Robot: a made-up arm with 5 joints. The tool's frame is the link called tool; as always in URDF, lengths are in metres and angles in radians. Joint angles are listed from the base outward. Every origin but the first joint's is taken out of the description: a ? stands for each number. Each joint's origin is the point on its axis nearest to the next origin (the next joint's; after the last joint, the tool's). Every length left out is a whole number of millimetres.
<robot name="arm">
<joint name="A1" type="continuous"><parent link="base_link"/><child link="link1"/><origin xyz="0.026 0.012 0.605" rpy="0 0 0"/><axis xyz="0 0 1"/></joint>
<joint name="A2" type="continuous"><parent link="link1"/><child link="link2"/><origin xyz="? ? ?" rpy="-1.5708 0 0"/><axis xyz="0 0 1"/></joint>
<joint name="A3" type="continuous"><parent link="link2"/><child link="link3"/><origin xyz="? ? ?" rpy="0 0 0"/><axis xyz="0 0 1"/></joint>
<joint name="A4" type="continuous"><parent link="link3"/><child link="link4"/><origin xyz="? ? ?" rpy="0 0 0"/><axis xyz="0 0 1"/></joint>
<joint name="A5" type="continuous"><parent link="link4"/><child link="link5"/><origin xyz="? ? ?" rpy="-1.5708 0 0"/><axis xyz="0 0 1"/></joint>
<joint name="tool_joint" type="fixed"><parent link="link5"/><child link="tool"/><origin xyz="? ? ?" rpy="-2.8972 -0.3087 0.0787"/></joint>
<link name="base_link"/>
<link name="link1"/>
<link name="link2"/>
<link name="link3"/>
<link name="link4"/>
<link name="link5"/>
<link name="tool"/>
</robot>
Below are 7 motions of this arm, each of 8 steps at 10 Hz.
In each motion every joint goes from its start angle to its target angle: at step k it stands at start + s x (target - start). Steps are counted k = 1, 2, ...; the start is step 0. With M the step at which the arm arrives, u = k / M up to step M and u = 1 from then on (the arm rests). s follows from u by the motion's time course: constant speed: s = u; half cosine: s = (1 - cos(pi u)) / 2; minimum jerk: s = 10 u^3 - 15 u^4 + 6 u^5.
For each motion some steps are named. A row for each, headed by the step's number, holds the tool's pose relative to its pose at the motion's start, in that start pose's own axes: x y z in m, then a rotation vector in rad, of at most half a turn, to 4 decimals.
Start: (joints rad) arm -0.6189 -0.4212 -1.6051 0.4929 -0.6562
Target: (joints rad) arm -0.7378 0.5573 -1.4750 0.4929 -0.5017
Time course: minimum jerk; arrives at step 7
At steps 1, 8:
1: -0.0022 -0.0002 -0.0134 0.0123 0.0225 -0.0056
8: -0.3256 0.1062 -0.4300 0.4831 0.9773 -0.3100

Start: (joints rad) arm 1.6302 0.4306 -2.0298 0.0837 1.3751
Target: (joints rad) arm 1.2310 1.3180 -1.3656 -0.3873 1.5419
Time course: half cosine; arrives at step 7
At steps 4, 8:
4: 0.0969 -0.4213 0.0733 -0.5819 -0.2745 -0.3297
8: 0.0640 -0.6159 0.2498 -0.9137 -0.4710 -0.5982

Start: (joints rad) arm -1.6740 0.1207 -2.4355 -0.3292 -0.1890
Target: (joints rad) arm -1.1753 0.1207 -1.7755 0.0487 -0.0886
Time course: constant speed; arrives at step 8
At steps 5, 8:
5: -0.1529 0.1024 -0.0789 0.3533 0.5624 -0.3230
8: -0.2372 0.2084 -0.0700 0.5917 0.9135 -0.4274

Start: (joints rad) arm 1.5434 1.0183 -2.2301 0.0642 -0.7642
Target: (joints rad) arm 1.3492 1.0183 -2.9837 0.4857 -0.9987
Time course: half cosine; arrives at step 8
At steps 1, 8:
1: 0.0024 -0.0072 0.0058 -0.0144 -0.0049 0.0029
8: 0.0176 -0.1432 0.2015 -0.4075 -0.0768 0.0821

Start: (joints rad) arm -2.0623 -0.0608 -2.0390 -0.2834 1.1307
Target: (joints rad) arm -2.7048 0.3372 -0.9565 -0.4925 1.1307
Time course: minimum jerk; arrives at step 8
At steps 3, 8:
3: 0.0009 -0.1642 0.0290 -0.3913 -0.0132 -0.0109
8: 0.0093 -0.4125 0.3715 -1.3560 -0.2671 -0.2485

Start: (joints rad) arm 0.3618 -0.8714 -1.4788 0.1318 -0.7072
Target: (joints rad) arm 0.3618 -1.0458 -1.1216 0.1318 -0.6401
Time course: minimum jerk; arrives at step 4
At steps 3, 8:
3: -0.0514 0.0342 -0.0107 0.1062 0.1243 -0.0610
8: -0.0579 0.0386 -0.0117 0.1180 0.1390 -0.0683

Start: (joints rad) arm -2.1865 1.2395 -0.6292 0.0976 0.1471
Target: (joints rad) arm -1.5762 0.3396 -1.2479 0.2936 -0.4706
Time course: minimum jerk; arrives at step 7
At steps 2, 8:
2: 0.0172 0.0453 0.0633 -0.0639 -0.1555 0.1925
8: -0.2734 0.3504 0.3476 -0.4954 -1.0351 1.3725

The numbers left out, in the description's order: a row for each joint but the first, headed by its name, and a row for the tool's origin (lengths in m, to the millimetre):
A2: -0.025 -0.018 0
A3: 0.053 -0.236 0
A4: 0.04 0.236 0
A5: 0.102 0.121 0
tool: 0.016 -0.015 0

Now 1 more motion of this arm.
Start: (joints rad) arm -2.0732 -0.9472 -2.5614 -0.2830 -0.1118
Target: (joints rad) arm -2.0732 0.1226 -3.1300 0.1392 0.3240
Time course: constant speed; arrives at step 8
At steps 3, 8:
3: -0.1728 -0.0129 -0.0664 0.0331 0.2974 -0.2383
8: -0.4800 -0.0032 -0.0462 -0.0401 0.7816 -0.6453

